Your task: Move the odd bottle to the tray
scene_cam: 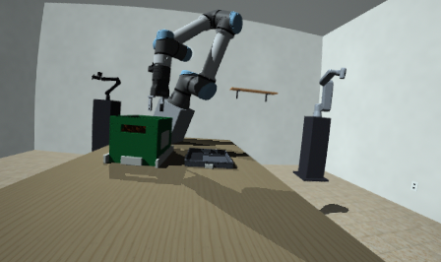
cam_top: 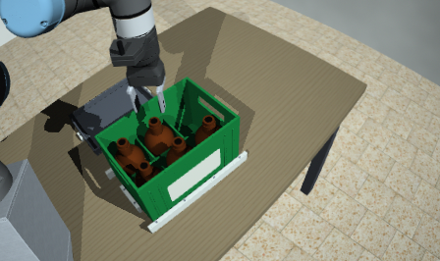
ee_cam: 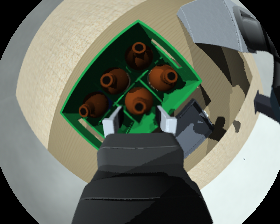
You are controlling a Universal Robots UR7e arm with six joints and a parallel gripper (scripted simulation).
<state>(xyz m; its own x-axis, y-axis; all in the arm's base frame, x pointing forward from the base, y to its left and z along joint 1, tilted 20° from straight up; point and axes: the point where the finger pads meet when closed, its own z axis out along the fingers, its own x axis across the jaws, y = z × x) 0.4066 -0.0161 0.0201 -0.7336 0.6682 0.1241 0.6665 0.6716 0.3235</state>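
Now: the crate 140 mm below my hand, 40 mm to the right of it and 10 mm ahead of it. From my hand the other things lie so: dark grey tray 240 mm to the left, 210 mm below, 30 mm behind.
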